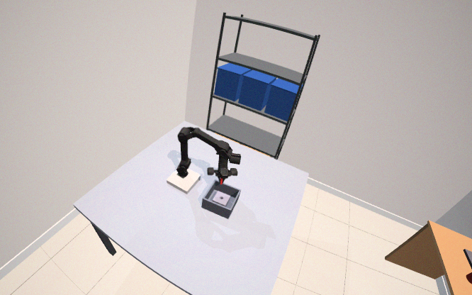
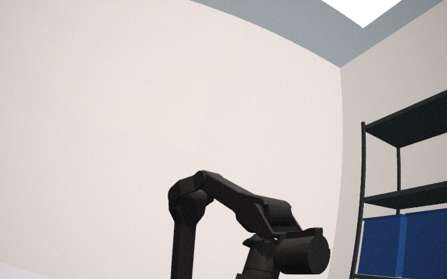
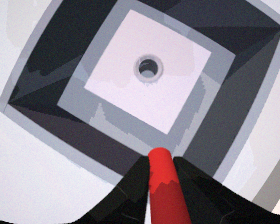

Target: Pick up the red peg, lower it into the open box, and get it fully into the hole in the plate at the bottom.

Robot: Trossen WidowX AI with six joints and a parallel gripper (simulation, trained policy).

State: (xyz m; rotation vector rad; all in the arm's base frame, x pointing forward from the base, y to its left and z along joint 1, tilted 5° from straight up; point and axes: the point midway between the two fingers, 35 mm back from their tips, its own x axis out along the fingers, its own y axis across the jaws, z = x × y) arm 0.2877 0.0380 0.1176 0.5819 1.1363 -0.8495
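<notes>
Right now my gripper tip is 8 cm above the pale plate, 5 cm to the left of it and 4 cm short of it. Round my gripper tip: red peg 3 cm above, 1 cm to the left, 1 cm behind; grey box 10 cm below, 5 cm to the right, 4 cm ahead.
</notes>
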